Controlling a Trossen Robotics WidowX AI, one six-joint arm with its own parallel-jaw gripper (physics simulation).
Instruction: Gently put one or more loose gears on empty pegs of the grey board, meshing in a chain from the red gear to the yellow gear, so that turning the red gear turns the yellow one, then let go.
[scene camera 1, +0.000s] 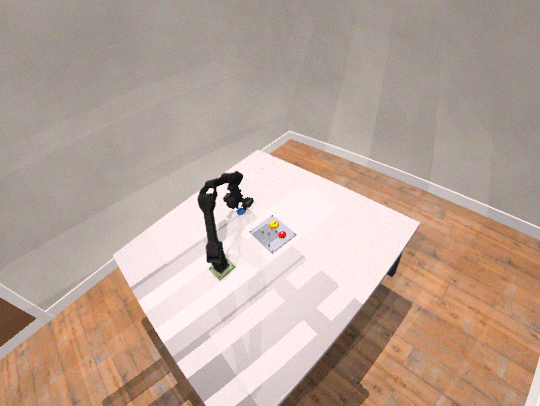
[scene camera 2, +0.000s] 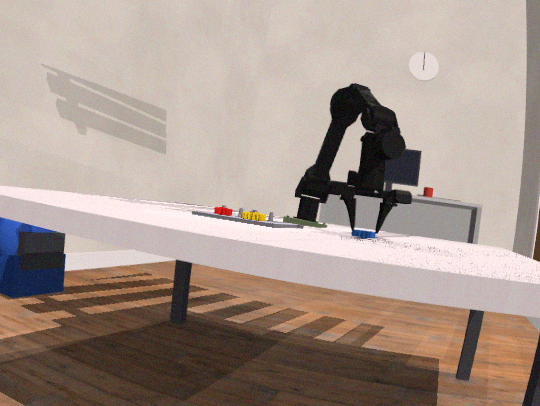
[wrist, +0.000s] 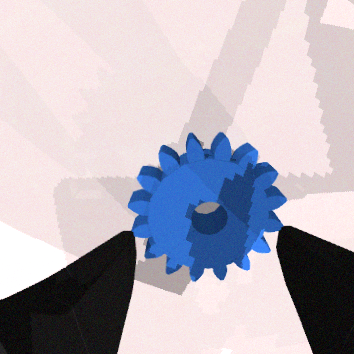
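Where they show: gripper, between the fingertips: (scene camera 1: 241, 209) (scene camera 2: 364, 232) (wrist: 207, 240); arm's base, origin of its link: (scene camera 1: 221, 266) (scene camera 2: 305, 220).
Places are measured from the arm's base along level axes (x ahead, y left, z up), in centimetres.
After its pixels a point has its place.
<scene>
My gripper (scene camera 1: 241, 208) @[x 34.8, y 20.3, z 0.2 cm] (scene camera 2: 365, 232) @[x 34.8, y 20.3, z 0.2 cm] (wrist: 207, 240) @[x 34.8, y 20.3, z 0.2 cm] points down, its two black fingertips touching the teeth of the blue gear (scene camera 1: 241, 212) @[x 33.0, y 18.4, z 0.3 cm] (scene camera 2: 363, 234) @[x 36.2, y 20.2, z -0.3 cm] (wrist: 175, 200) @[x 33.5, y 18.8, z 0.5 cm] on opposite sides. It is shut on this gear, which lies flat at table level, its centre hole facing up. The grey board (scene camera 1: 278, 244) @[x 27.6, y -15.2, z -0.5 cm] (scene camera 2: 283, 224) @[x 36.9, y 2.4, z -0.6 cm] lies apart from the gear. On it sit the yellow gear (scene camera 1: 274, 224) @[x 36.1, y -5.6, z 1.2 cm] (scene camera 2: 253, 216) @[x 38.9, y -4.0, z 0.3 cm] and the red gear (scene camera 1: 282, 234) @[x 33.1, y -13.8, z 1.2 cm] (scene camera 2: 223, 211) @[x 35.3, y -12.4, z 0.3 cm], with a gap between them. Several bare pegs stand on the board, one (scene camera 2: 271, 216) @[x 29.4, y -2.5, z 0.6 cm] beside the yellow gear.
The arm's green base plate (scene camera 1: 221, 270) @[x -1.8, y -2.3, z 0.7 cm] (scene camera 2: 320, 224) @[x 3.8, y 5.1, z -0.4 cm] is on the white table (scene camera 1: 350, 215) @[x 65.2, y -36.3, z -1.3 cm] (scene camera 2: 125, 212) @[x 69.9, y -18.0, z -1.3 cm], near the board. A grey cabinet (scene camera 2: 462, 220) with a small red object (scene camera 2: 428, 192) and a dark screen (scene camera 2: 407, 167) stand behind, beyond the table.
</scene>
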